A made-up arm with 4 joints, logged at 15 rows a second.
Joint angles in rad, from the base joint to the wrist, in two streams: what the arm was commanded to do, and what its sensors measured. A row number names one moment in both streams.
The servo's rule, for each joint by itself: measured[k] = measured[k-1] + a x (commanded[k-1-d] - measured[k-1]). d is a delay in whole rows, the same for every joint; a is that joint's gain. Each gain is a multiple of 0.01, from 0.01 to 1. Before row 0 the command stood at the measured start. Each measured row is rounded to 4 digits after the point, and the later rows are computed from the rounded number. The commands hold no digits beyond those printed.
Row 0, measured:
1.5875 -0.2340 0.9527 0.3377
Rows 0 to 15, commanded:
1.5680 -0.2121 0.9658 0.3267
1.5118 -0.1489 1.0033 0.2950
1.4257 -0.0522 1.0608 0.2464
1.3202 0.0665 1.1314 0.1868
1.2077 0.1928 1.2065 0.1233
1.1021 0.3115 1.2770 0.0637
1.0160 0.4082 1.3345 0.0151
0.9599 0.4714 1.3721 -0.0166
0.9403 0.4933 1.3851 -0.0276
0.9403 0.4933 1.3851 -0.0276
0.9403 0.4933 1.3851 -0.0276
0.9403 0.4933 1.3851 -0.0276
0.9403 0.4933 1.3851 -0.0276
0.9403 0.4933 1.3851 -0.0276
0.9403 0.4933 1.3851 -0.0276
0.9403 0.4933 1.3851 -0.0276
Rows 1 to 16, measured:
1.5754 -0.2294 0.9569 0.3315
1.5360 -0.2125 0.9717 0.3111
1.4676 -0.1788 1.0002 0.2749
1.3762 -0.1273 1.0422 0.2256
1.2717 -0.0601 1.0948 0.1683
1.1665 0.0179 1.1531 0.1097
1.0732 0.0999 1.2111 0.0567
1.0030 0.1779 1.2626 0.0157
0.9641 0.2441 1.3018 -0.0085
0.9493 0.2964 1.3285 -0.0192
0.9437 0.3377 1.3466 -0.0239
0.9416 0.3704 1.3589 -0.0260
0.9408 0.3962 1.3673 -0.0269
0.9405 0.4166 1.3730 -0.0273
0.9404 0.4327 1.3769 -0.0275
0.9403 0.4454 1.3795 -0.0276
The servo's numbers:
d 0
a 0.62 0.21 0.32 0.56

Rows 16 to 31, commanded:
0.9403 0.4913 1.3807 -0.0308
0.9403 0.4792 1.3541 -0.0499
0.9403 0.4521 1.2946 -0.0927
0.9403 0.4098 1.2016 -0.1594
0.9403 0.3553 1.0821 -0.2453
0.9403 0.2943 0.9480 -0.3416
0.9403 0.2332 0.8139 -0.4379
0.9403 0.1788 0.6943 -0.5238
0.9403 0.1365 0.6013 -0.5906
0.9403 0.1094 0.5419 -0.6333
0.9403 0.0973 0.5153 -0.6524
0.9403 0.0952 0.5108 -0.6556
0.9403 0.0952 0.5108 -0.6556
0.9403 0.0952 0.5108 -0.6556
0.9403 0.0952 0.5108 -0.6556
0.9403 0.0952 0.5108 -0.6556
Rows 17 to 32, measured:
0.9403 0.4550 1.3799 -0.0294
0.9403 0.4601 1.3716 -0.0409
0.9403 0.4584 1.3470 -0.0699
0.9403 0.4482 1.3005 -0.1200
0.9403 0.4287 1.2306 -0.1902
0.9403 0.4005 1.1402 -0.2750
0.9403 0.3654 1.0358 -0.3662
0.9403 0.3262 0.9265 -0.4545
0.9403 0.2864 0.8224 -0.5307
0.9403 0.2492 0.7326 -0.5882
0.9403 0.2173 0.6631 -0.6242
0.9403 0.1917 0.6144 -0.6418
0.9403 0.1714 0.5812 -0.6495
0.9403 0.1554 0.5587 -0.6529
0.9403 0.1428 0.5434 -0.6544
0.9403 0.1328 0.5330 -0.6551

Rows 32 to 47, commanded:
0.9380 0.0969 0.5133 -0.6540
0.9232 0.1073 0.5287 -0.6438
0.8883 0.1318 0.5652 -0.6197
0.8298 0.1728 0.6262 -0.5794
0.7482 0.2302 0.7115 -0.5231
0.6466 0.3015 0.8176 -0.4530
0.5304 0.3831 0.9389 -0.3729
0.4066 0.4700 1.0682 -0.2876
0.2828 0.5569 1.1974 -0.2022
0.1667 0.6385 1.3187 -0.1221
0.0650 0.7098 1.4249 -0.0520
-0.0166 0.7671 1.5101 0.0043
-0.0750 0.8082 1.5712 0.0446
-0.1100 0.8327 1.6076 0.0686
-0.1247 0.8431 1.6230 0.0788
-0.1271 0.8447 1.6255 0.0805
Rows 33 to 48, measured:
0.9389 0.1253 0.5267 -0.6545
0.9292 0.1215 0.5273 -0.6485
0.9038 0.1237 0.5394 -0.6324
0.8579 0.1340 0.5672 -0.6027
0.7899 0.1542 0.6134 -0.5581
0.7011 0.1851 0.6787 -0.4992
0.5953 0.2267 0.7620 -0.4285
0.4783 0.2778 0.8600 -0.3496
0.3571 0.3364 0.9680 -0.2671
0.2391 0.3998 1.0802 -0.1859
0.1312 0.4649 1.1905 -0.1109
0.0396 0.5284 1.2928 -0.0464
-0.0315 0.5872 1.3819 0.0046
-0.0802 0.6388 1.4541 0.0404
-0.1078 0.6817 1.5081 0.0619
-0.1198 0.7159 1.5457 0.0723

